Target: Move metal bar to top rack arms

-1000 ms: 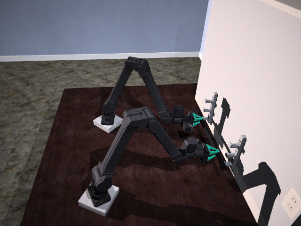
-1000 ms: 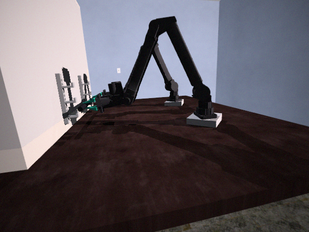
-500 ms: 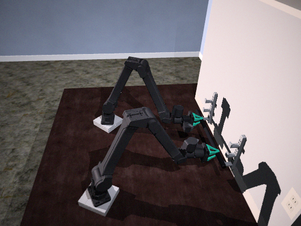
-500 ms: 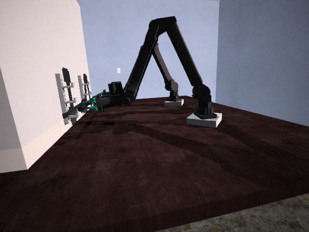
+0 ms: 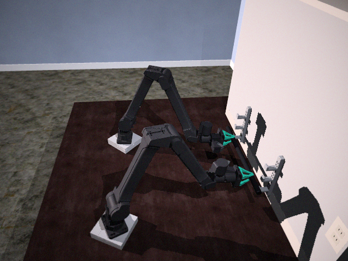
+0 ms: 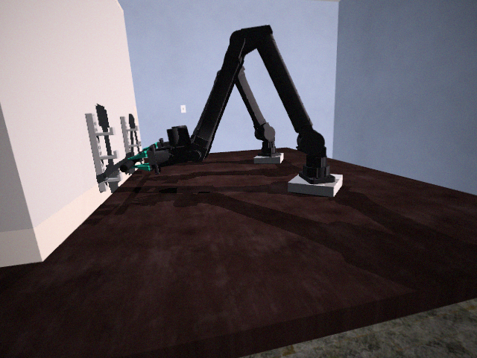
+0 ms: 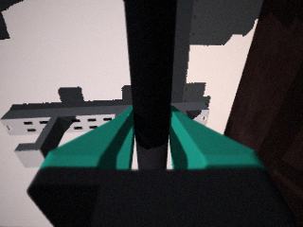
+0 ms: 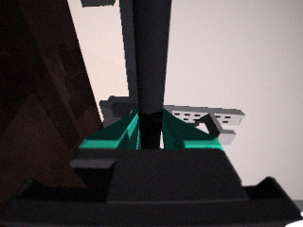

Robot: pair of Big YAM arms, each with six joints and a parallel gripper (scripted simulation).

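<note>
My right hand is 150 mm to the right of the dark metal bar and 10 mm past it. The rest, counted from my right hand: white wall (330 mm above, 240 mm ahead, 140 mm to the left).
</note>
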